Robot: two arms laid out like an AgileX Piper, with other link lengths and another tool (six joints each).
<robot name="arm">
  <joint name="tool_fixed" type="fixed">
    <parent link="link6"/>
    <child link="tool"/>
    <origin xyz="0.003 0.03 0.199" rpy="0 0.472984 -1.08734"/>
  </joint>
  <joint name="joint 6" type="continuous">
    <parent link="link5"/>
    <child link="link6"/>
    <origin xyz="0 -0.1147 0" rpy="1.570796 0 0"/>
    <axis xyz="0 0 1"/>
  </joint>
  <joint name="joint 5" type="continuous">
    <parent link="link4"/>
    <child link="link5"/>
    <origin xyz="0 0 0" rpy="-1.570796 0 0"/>
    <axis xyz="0 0 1"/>
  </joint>
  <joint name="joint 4" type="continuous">
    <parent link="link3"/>
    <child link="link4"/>
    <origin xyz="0.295 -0.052 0" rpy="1.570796 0 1.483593"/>
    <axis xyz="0 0 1"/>
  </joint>
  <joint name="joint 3" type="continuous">
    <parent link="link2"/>
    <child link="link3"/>
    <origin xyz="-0.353 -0.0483 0"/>
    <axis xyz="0 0 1"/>
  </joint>
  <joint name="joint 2" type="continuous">
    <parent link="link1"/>
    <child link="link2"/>
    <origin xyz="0 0 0" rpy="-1.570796 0 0"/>
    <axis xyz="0 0 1"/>
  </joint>
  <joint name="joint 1" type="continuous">
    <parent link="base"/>
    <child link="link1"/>
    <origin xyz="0 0 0.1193"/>
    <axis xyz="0 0 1"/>
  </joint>
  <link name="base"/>
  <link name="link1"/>
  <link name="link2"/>
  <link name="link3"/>
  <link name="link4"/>
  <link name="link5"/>
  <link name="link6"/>
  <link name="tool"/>
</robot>
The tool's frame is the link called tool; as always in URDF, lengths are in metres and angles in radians. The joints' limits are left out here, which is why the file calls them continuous.
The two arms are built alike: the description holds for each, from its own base.
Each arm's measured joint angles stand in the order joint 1, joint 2, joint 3, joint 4, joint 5, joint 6.
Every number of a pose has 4 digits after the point. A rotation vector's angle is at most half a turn.
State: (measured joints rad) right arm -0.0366 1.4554 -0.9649 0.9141 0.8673 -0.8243; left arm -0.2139 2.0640 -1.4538 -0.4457 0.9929 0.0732
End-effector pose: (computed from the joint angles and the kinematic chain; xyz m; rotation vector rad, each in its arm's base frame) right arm 0.4139 0.1979 0.1801 -1.6288 2.1780 -0.1064; left arm 0.4742 -0.1913 -0.0213 1.1586 -2.1642 0.7454
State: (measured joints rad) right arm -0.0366 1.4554 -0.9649 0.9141 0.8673 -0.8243; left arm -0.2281 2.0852 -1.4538 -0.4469 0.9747 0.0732
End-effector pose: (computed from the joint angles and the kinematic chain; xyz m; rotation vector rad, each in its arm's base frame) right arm 0.4139 0.1979 0.1801 -1.6288 2.1780 -0.1064; left arm 0.4741 -0.1975 -0.0319 1.1532 -2.1662 0.7356
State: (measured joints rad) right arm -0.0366 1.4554 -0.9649 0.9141 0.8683 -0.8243; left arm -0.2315 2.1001 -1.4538 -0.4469 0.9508 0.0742
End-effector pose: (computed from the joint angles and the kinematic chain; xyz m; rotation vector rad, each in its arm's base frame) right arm 0.4137 0.1980 0.1801 -1.6296 2.1777 -0.1054; left arm 0.4787 -0.1985 -0.0395 1.1593 -2.1733 0.7396
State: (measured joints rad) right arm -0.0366 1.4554 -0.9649 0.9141 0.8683 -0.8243; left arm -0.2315 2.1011 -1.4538 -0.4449 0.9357 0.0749
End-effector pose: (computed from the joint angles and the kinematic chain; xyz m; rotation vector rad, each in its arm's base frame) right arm 0.4137 0.1980 0.1801 -1.6296 2.1777 -0.1054; left arm 0.4833 -0.1978 -0.0400 1.1630 -2.1842 0.7492
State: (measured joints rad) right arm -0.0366 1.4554 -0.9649 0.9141 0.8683 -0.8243; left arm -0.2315 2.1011 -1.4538 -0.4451 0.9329 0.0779
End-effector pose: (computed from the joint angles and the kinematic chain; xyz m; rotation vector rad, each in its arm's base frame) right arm 0.4137 0.1980 0.1801 -1.6296 2.1777 -0.1054; left arm 0.4843 -0.1979 -0.0400 1.1605 -2.1879 0.7512
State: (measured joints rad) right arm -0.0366 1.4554 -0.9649 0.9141 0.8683 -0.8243; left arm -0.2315 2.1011 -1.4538 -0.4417 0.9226 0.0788
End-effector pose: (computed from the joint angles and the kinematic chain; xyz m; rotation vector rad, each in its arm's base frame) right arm 0.4137 0.1980 0.1801 -1.6296 2.1777 -0.1054; left arm 0.4876 -0.1969 -0.0401 1.1618 -2.1979 0.7564
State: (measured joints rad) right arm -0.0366 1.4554 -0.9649 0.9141 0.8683 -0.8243; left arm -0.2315 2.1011 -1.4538 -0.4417 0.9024 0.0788
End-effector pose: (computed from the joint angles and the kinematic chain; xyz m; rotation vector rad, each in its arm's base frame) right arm 0.4137 0.1980 0.1801 -1.6296 2.1777 -0.1054; left arm 0.4939 -0.1967 -0.0398 1.1680 -2.2104 0.7731
